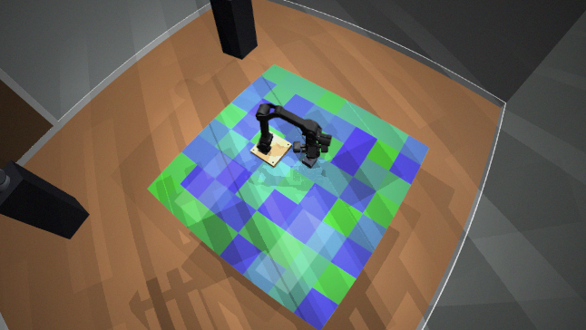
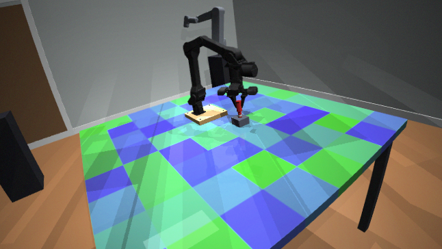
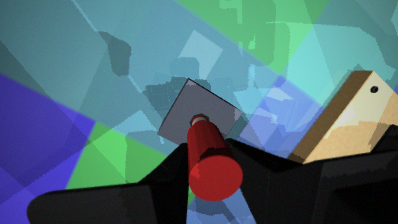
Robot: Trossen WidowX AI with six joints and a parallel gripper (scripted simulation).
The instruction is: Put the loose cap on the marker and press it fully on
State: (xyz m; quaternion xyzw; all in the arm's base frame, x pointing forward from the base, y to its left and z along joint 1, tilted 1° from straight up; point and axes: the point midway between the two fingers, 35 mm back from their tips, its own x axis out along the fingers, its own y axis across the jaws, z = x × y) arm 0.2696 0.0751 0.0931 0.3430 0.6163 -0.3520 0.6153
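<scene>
My gripper tip is 10 mm above the red marker. Also, from my gripper tip: red cap 10 mm above; dark holder block 70 mm below.
</scene>
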